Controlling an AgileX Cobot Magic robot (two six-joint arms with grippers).
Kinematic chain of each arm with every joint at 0, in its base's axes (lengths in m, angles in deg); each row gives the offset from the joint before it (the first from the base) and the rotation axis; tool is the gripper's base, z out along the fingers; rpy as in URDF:
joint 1: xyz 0 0 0.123 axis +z
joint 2: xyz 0 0 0 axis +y
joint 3: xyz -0.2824 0 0.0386 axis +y
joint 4: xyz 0.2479 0 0.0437 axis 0.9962 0 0.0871
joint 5: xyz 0 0 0 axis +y
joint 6: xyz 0.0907 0 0.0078 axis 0.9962 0 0.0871
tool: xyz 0 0 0 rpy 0 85 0
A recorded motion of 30 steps. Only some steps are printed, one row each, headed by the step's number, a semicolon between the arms.
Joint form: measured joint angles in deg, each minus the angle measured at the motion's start. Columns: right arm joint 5, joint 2, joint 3, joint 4, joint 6, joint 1; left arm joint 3, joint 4, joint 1, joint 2, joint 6, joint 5.
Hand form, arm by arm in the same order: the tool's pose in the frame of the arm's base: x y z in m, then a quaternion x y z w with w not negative. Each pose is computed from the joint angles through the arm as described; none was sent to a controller.
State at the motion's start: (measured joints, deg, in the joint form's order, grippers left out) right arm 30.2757 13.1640 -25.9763 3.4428 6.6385 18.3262; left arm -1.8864 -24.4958 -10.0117 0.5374 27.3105 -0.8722
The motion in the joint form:
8: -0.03 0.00 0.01 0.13 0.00 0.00; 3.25 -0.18 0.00 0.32 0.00 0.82
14: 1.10 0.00 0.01 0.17 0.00 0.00; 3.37 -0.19 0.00 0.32 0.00 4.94
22: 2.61 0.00 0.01 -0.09 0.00 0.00; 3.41 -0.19 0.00 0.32 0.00 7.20
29: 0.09 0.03 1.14 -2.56 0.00 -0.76; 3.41 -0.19 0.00 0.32 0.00 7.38
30: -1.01 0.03 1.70 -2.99 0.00 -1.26; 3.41 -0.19 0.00 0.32 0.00 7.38
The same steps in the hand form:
8: 0.0510 0.0199 0.3028 -0.06823 0.77628 0.16372 0.60492; 0.0577 -0.0102 0.2042 0.07580 0.68527 -0.04647 0.72284
14: 0.0506 0.0199 0.3010 -0.06902 0.78236 0.16248 0.59728; 0.0573 -0.0129 0.1976 0.08917 0.70789 -0.05535 0.69849
22: 0.0501 0.0196 0.2987 -0.07100 0.79034 0.15829 0.58760; 0.0569 -0.0144 0.1941 0.09646 0.71973 -0.06017 0.68489
29: 0.0534 0.0177 0.2961 -0.07208 0.78319 0.13648 0.60232; 0.0568 -0.0145 0.1938 0.09704 0.72064 -0.06055 0.68381
30: 0.0547 0.0172 0.2947 -0.06971 0.78049 0.13117 0.60726; 0.0568 -0.0145 0.1938 0.09704 0.72064 -0.06055 0.68381

